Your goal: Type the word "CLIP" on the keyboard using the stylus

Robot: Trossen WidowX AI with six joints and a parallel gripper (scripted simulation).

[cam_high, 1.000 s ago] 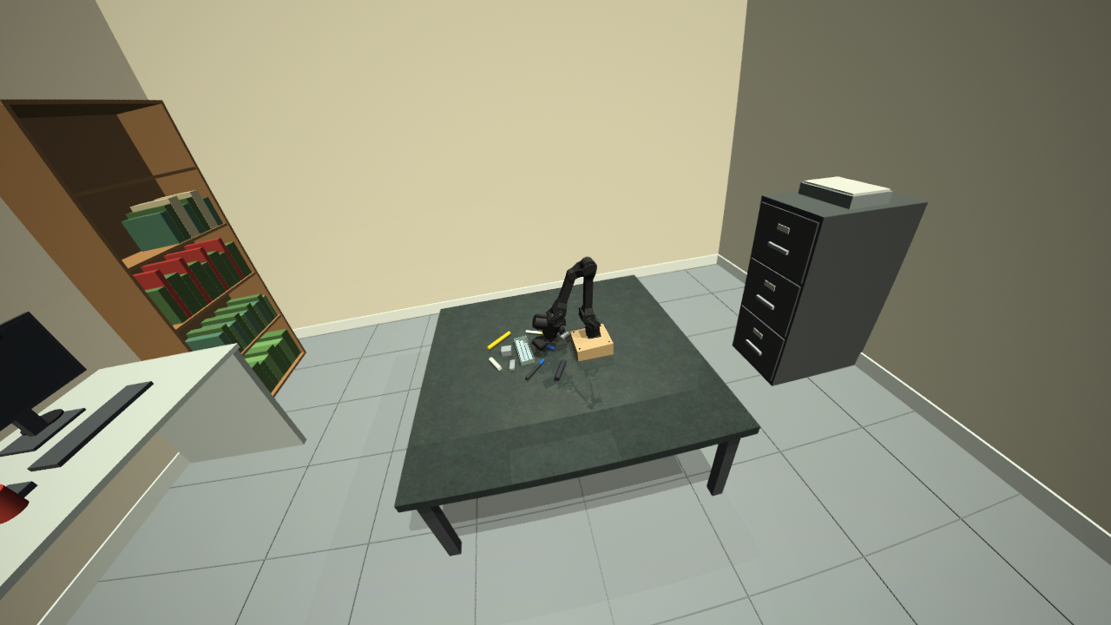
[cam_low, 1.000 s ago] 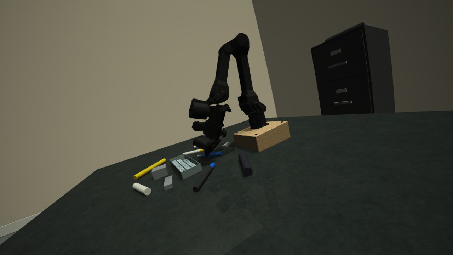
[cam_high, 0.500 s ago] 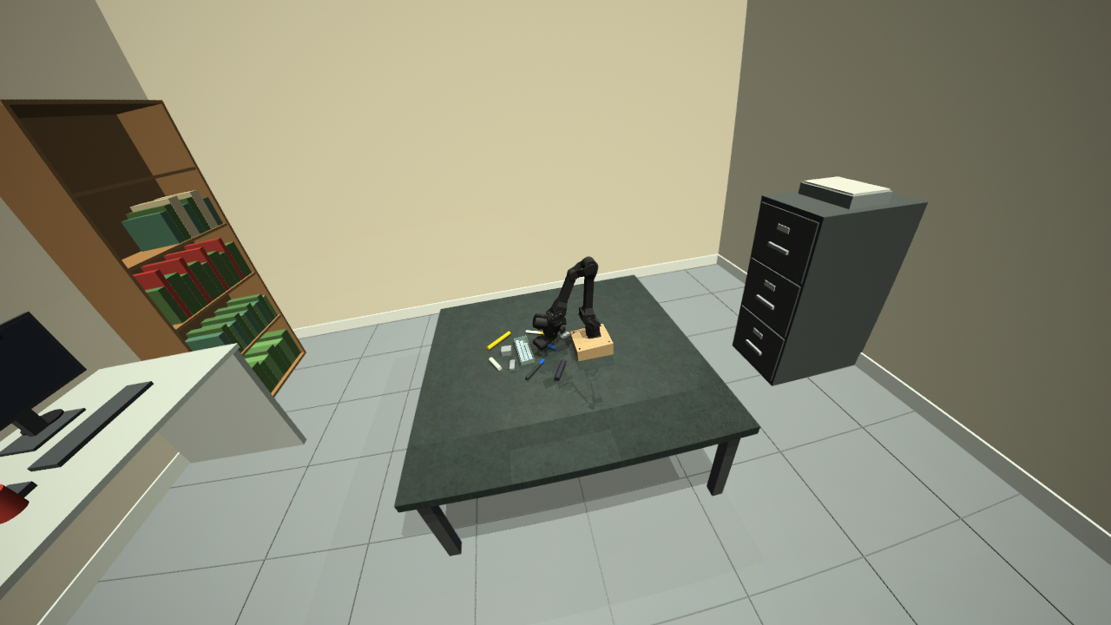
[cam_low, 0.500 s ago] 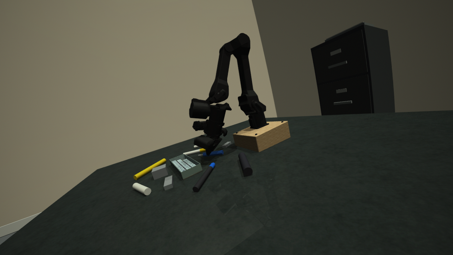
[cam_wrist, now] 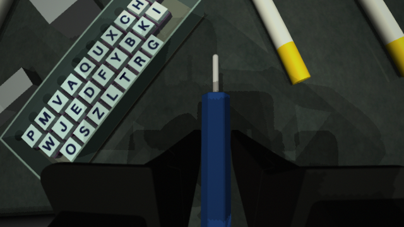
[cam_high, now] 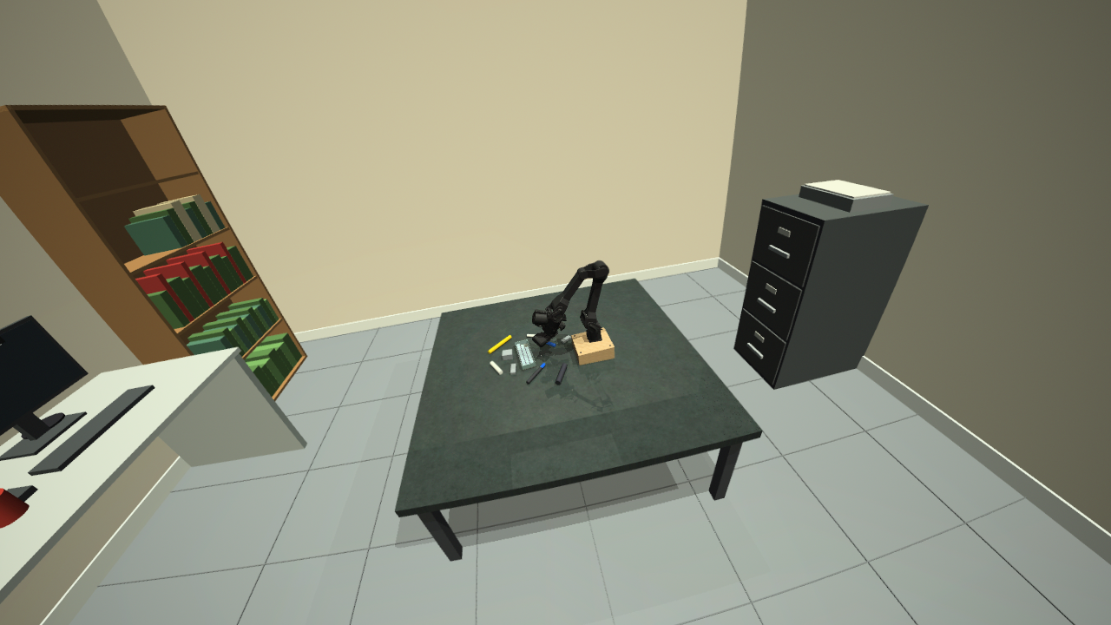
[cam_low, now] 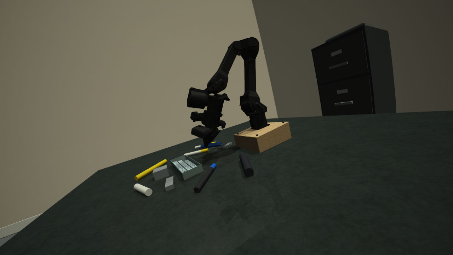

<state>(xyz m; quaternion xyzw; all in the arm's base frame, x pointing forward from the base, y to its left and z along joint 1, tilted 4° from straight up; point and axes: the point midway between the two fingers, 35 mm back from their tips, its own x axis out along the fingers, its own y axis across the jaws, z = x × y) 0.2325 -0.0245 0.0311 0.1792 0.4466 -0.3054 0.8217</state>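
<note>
Now: gripper tip 19 cm short of the grey block, 2 cm to the right of it and 4 cm above it. Also, from my gripper tip: dark cylinder (7 cm behind, 21 cm to the left, 4 cm below); yellow marker (24 cm ahead, 8 cm to the right, 4 cm below); blue stylus (1 cm ahead, 1 cm to the right).
</note>
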